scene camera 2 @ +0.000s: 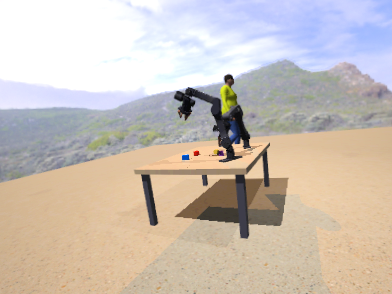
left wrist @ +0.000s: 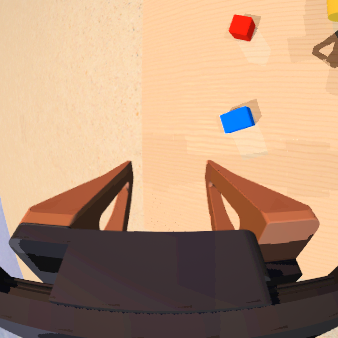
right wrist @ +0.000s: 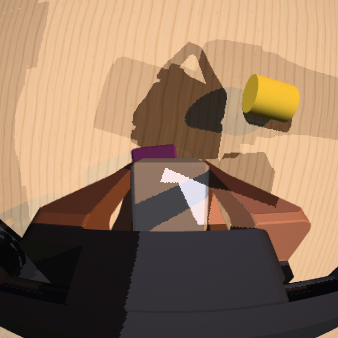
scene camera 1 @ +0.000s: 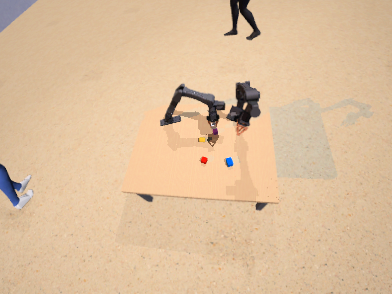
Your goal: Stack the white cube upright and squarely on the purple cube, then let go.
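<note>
The white cube (scene camera 1: 213, 124) (right wrist: 170, 200) is held between the fingers of my right gripper (scene camera 1: 213, 125) (right wrist: 169, 168), above the table. The purple cube (scene camera 1: 215, 132) (right wrist: 154, 152) (scene camera 2: 221, 153) is on the table, lower than the white cube. In the right wrist view its far part shows past the white cube's far edge, a little to the left of that cube's middle; the rest is hidden. The exact gap between the cubes cannot be told. My left gripper (scene camera 1: 241, 131) (scene camera 2: 184, 116) (left wrist: 168, 168) is open and empty, high over the table at the right in scene camera 1.
A yellow cylinder (scene camera 1: 202, 140) (scene camera 2: 216, 152) (right wrist: 271, 98) lies near the purple cube. A red cube (scene camera 1: 204, 160) (scene camera 2: 196, 153) (left wrist: 242, 27) and a blue block (scene camera 1: 229, 162) (scene camera 2: 185, 157) (left wrist: 237, 120) lie farther off on the table (scene camera 1: 150, 175). People stand beyond the table.
</note>
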